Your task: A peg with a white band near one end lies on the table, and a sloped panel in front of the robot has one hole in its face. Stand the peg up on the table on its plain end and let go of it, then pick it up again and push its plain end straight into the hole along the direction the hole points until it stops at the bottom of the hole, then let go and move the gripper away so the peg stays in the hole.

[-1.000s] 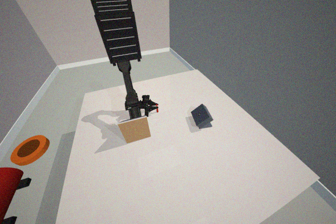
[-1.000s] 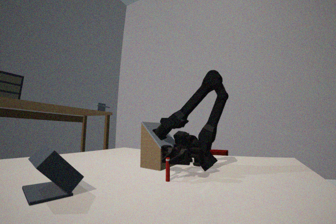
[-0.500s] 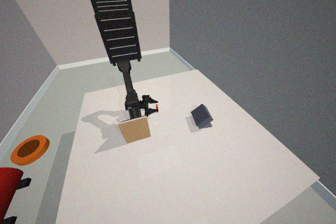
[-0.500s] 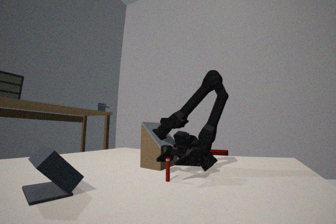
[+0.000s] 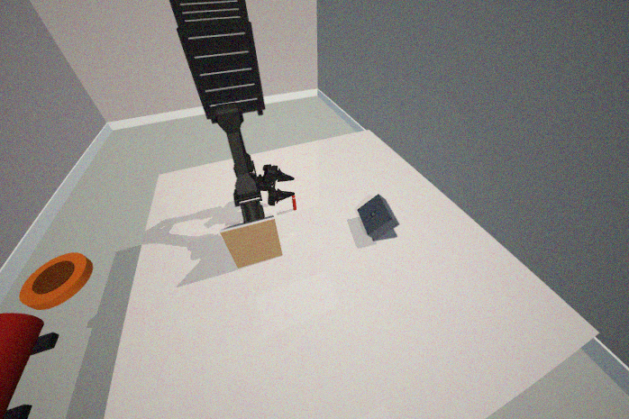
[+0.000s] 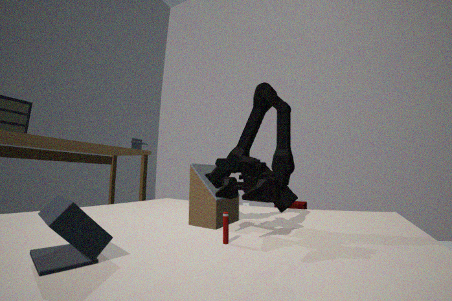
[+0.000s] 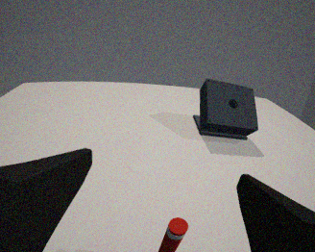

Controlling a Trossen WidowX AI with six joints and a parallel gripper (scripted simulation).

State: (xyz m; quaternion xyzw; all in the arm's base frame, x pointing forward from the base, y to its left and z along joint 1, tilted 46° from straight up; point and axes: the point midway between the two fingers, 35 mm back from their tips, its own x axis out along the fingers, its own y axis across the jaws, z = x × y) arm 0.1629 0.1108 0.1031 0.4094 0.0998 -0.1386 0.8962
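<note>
The red peg is 70 mm below my gripper tip, 10 mm to the right of it and 10 mm behind it. From my gripper tip the other things lie so: dark sloped panel (250 mm ahead, 240 mm to the right, 60 mm below).
</note>
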